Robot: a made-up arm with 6 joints. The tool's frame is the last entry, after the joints. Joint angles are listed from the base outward. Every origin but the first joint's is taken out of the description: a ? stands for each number. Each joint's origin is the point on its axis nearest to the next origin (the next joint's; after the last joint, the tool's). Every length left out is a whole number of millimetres.
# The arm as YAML. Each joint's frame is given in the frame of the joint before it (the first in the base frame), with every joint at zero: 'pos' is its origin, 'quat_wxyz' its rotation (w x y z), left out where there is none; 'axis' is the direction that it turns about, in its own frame. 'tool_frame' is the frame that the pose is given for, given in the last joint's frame.
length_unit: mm
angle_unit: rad
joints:
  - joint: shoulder
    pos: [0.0, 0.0, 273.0]
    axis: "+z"
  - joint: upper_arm
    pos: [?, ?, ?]
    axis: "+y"
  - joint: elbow
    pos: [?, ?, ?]
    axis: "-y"
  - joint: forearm
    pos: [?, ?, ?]
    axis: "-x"
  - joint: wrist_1
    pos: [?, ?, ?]
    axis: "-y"
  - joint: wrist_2
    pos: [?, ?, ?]
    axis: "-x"
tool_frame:
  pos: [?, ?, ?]
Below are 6 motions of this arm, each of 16 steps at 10 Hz.
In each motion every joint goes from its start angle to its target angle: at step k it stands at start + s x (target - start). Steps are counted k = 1, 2, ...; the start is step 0. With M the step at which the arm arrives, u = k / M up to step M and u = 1 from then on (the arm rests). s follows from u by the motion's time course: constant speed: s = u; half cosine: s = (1 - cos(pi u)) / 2; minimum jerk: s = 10 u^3 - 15 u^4 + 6 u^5.
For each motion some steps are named. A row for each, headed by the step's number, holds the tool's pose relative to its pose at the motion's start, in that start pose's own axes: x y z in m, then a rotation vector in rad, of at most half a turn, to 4 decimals.
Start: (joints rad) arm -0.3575 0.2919 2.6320 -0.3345 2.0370 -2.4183
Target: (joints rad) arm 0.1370 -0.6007 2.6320 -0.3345 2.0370 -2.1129
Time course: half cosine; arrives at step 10
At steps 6, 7, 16:
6: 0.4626 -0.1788 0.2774 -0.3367 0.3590 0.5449
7: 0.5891 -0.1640 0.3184 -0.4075 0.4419 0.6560
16: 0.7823 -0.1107 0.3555 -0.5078 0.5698 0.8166

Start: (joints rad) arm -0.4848 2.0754 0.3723 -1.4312 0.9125 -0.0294
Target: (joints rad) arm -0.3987 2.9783 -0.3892 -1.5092 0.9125 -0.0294
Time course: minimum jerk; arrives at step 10
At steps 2, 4, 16:
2: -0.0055 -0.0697 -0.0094 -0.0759 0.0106 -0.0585
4: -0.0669 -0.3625 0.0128 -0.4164 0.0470 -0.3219
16: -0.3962 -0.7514 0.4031 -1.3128 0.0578 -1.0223

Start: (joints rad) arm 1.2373 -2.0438 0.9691 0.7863 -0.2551 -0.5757
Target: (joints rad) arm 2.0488 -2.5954 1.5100 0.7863 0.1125 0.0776
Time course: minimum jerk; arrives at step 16
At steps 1, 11, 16:
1: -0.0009 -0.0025 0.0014 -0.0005 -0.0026 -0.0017
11: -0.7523 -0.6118 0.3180 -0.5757 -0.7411 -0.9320
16: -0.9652 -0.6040 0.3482 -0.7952 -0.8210 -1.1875

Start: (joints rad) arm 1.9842 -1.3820 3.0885 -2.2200 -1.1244 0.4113
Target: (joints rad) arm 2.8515 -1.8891 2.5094 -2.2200 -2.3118 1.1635
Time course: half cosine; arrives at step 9
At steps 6, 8, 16:
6: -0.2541 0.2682 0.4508 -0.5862 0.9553 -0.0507
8: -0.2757 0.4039 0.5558 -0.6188 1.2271 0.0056
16: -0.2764 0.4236 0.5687 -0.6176 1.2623 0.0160

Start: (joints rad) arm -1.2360 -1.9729 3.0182 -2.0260 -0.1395 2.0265
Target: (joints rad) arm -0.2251 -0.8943 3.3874 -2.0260 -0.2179 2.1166
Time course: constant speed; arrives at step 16
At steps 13, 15, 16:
13: -0.6501 -0.5576 0.0653 -0.8072 0.6366 0.1280
15: -0.7270 -0.6301 0.1629 -0.9344 0.7287 0.1092
16: -0.7620 -0.6599 0.2175 -0.9978 0.7735 0.0956

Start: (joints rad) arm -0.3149 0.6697 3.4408 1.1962 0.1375 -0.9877
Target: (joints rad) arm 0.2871 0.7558 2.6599 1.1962 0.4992 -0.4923
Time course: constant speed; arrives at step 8
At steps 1, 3, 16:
1: -0.0023 -0.0069 -0.0719 -0.0192 0.0906 -0.0074
3: -0.0308 -0.0040 -0.2150 -0.0255 0.2599 -0.0032
16: -0.1901 0.1470 -0.5064 0.1280 0.5607 0.0821

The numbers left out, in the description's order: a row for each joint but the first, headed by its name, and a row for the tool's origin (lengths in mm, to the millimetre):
upper_arm: 0.0 0.0 0.0
elbow: 0.0 0.0 548.0
forearm: 624.0 0.0 0.0
wrist_1: 0.0 -187.0 0.0
wrist_2: 0.0 0.0 0.0
tool: 0.0 0.0 0.0

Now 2 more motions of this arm.
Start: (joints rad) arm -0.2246 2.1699 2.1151 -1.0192 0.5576 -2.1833
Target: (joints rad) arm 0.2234 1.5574 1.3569 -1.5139 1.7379 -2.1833
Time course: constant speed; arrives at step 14
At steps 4, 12, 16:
4: -0.0313 -0.1684 -0.0372 0.1132 0.0595 0.2078
12: -0.1970 -0.4562 -0.1721 0.1925 0.0782 0.6743
16: -0.2561 -0.5111 -0.2162 0.1747 0.0731 0.7937

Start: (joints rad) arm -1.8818 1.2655 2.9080 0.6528 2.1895 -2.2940
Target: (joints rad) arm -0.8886 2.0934 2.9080 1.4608 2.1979 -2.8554
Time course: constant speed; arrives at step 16
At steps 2, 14, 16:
2: 0.0118 -0.0280 -0.1060 0.1095 -0.0957 -0.0187
14: 0.5013 -0.2997 -0.5499 0.9351 -0.4310 0.3798
16: 0.6372 -0.3286 -0.5677 1.0724 -0.4041 0.5123

